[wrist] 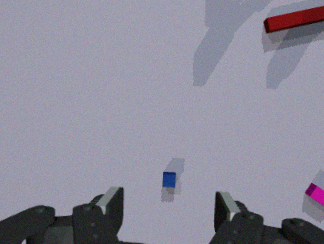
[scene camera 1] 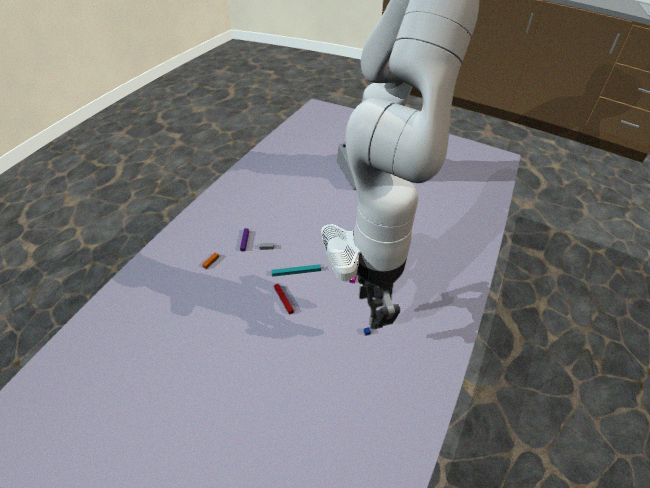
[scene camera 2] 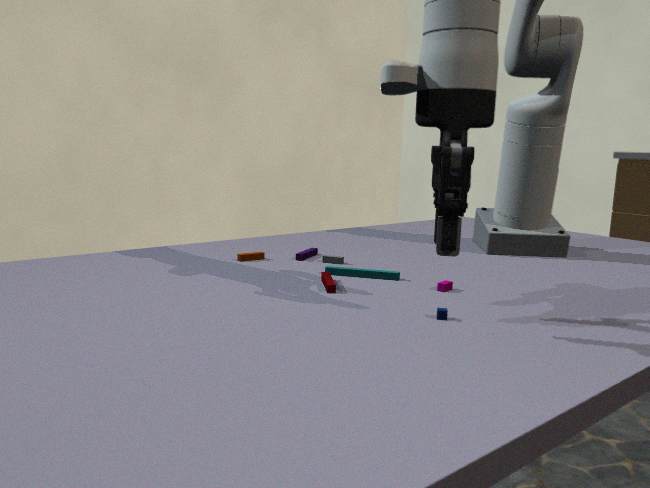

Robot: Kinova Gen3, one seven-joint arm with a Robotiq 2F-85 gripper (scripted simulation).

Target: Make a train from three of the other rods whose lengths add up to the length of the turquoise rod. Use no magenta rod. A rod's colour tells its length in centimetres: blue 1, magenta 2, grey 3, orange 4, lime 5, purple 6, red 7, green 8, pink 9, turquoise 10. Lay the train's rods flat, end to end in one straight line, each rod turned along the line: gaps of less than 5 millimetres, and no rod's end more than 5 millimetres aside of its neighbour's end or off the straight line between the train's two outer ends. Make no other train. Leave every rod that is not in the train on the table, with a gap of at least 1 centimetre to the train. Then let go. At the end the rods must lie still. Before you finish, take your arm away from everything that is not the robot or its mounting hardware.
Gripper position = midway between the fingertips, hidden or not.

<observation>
I see my gripper (scene camera 2: 445, 250).
My gripper shows as well in the wrist view (wrist: 168, 206) and in scene camera 1 (scene camera 1: 370, 311).
</observation>
